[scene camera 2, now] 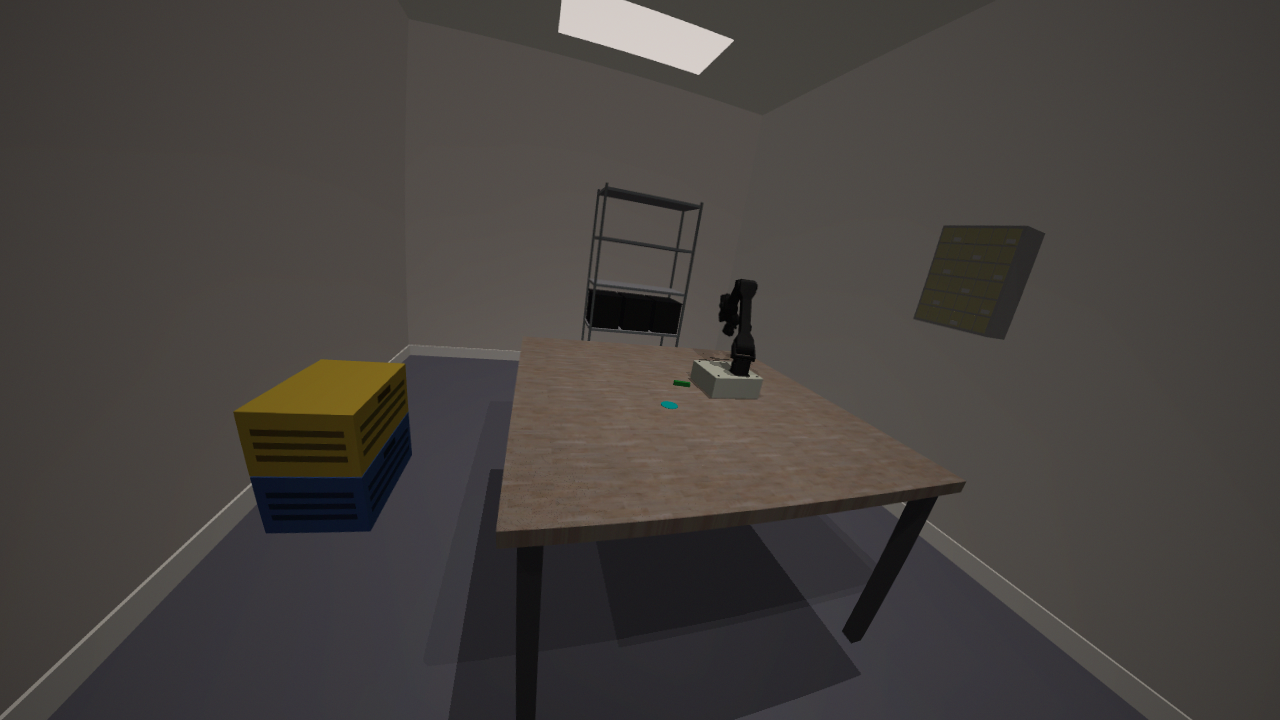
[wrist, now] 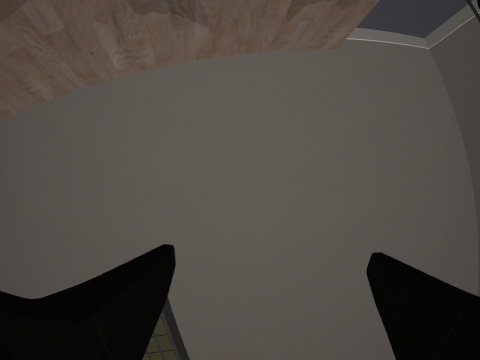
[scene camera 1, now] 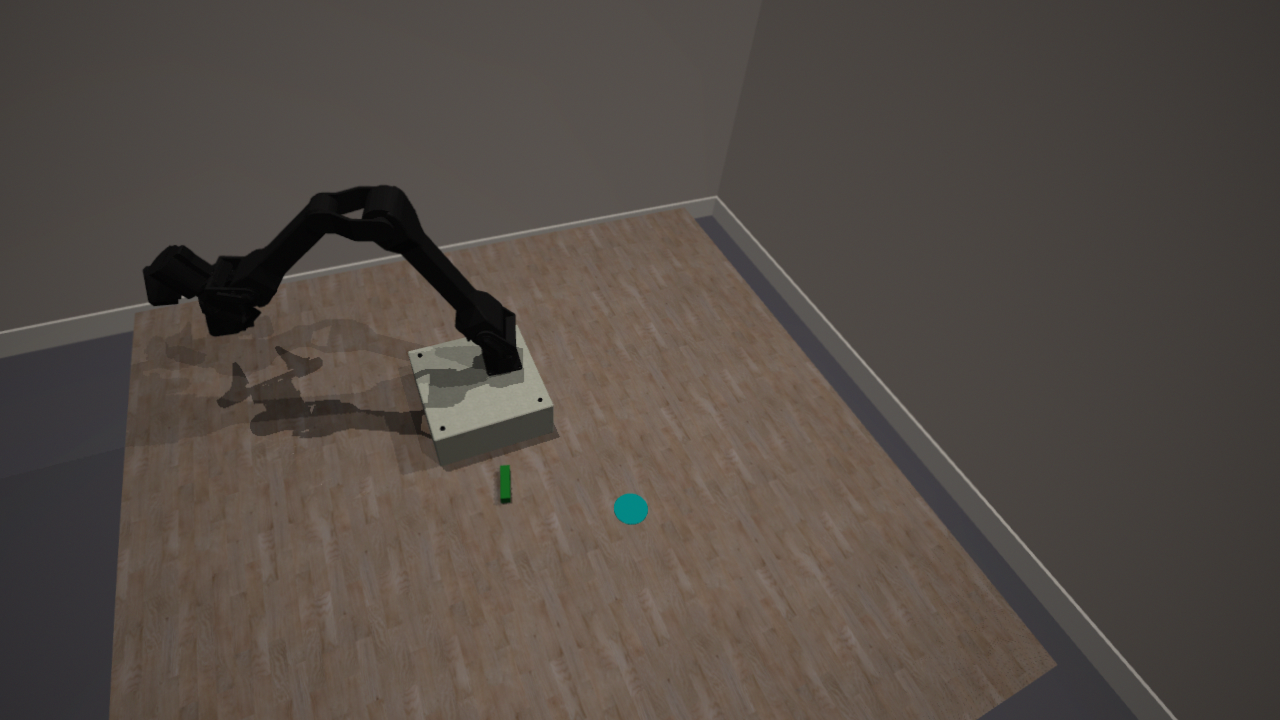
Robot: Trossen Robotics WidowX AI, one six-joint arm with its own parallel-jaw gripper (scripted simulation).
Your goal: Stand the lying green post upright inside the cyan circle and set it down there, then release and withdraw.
Note:
My gripper (scene camera 1: 205, 268) is open, holding nothing. Further things: a cyan circle (scene camera 1: 631, 509).
My gripper is seen too in the wrist view (wrist: 276, 262).

